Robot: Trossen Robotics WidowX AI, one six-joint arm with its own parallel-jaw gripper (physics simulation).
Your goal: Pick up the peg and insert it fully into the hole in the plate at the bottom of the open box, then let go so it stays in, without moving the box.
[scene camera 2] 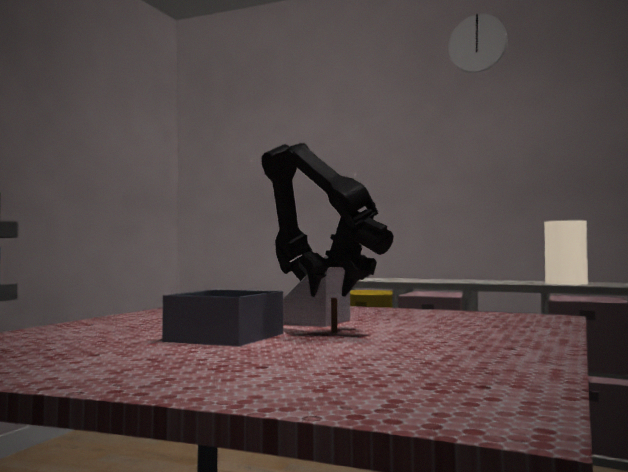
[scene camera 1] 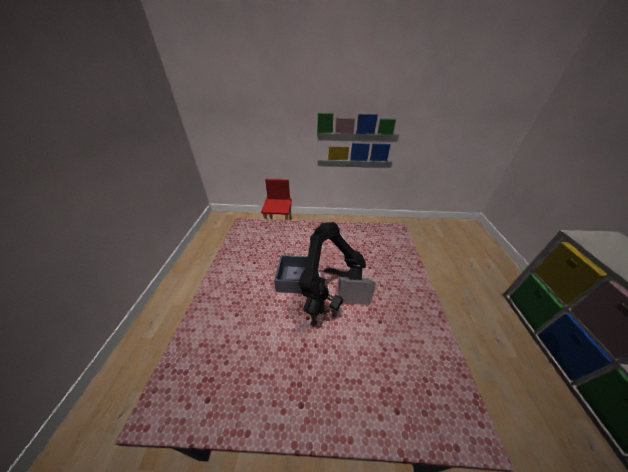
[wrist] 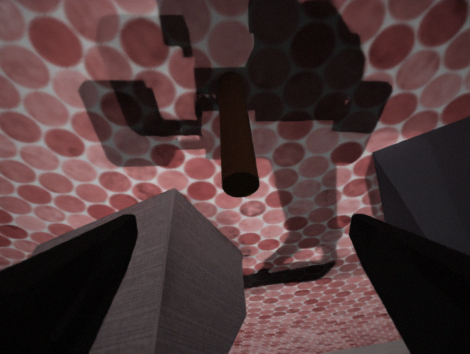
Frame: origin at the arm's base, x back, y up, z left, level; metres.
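Where they show: gripper, between the fingertips: (scene camera 2: 328,296) (wrist: 244,224); arm's base, origin of its link: (scene camera 1: 355,279).
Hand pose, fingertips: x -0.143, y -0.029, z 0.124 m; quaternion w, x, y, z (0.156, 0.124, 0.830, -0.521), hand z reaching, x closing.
Each offset is from my fingertips to the top centre of the thing. Level surfaces: height alone.
The peg {dz +0.019, dx -0.006, dy -0.004 m} (scene camera 2: 334,314) (wrist: 237,135), a thin brown cylinder, stands upright on the table; I cannot make it out in scene camera 1. My gripper (scene camera 1: 324,318) (scene camera 2: 330,294) (wrist: 244,224) is open and empty, pointing down at a tilt. In scene camera 2 its fingertips appear just above the peg's top, one to each side. In the wrist view the peg's top shows beyond the fingertips, between their lines. The open blue-grey box {dz -0.159, dx -0.186, dy +0.014 m} (scene camera 1: 289,287) (scene camera 2: 203,319) (wrist: 435,185) stands beside the peg. Its bottom plate {dz -0.159, dx -0.186, dy -0.023 m} (scene camera 1: 288,273) shows a dark hole; the arm covers the box's right part.
A grey block with a sloping side (scene camera 1: 356,292) (scene camera 2: 314,307) (wrist: 200,280) stands close to the peg, on the other side from the box. In the wrist view it lies behind the left finger. The red-patterned table {dy -0.084 m} (scene camera 1: 304,385) (scene camera 2: 355,385) bears them all.
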